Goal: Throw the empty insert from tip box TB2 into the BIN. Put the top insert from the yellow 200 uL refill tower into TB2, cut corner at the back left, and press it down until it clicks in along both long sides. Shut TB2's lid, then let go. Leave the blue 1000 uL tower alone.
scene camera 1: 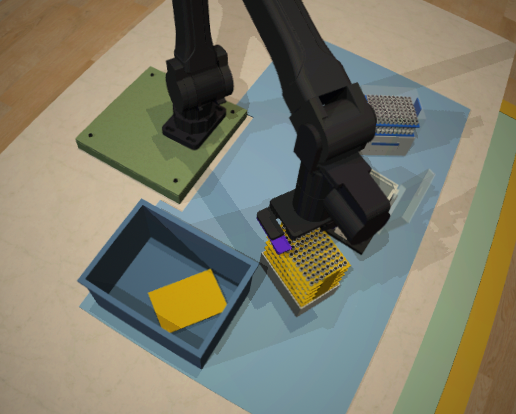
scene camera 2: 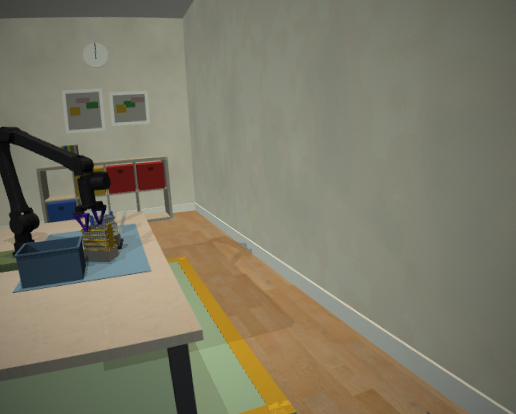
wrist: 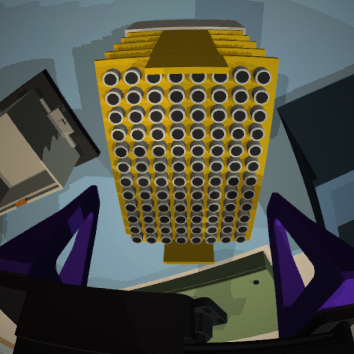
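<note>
The yellow 200 uL tower [scene camera 1: 320, 257] [scene camera 2: 98, 241] [wrist: 187, 150] is a stack of inserts with tips on a grey base. My gripper [scene camera 2: 92, 226] [wrist: 184, 197] is open and empty, one finger to each side of the tower's near end in the wrist view, around the height of its top in scene camera 2. In scene camera 1 one purple fingertip shows; the other is hidden. TB2 [scene camera 1: 392, 186] [wrist: 42, 193] is open, partly hidden by the arm, its clear lid [scene camera 1: 419, 197] raised. Its visible inside holds no insert. A yellow insert [scene camera 1: 187, 300] lies in the BIN [scene camera 1: 145, 332] [scene camera 2: 52, 265] [wrist: 325, 125].
The blue 1000 uL tower [scene camera 1: 392, 112] stands at the mat's far end, beyond TB2. The green base board [scene camera 1: 125, 120] [wrist: 235, 300] carries the arm. The BIN's walls rise close beside the yellow tower, opposite TB2.
</note>
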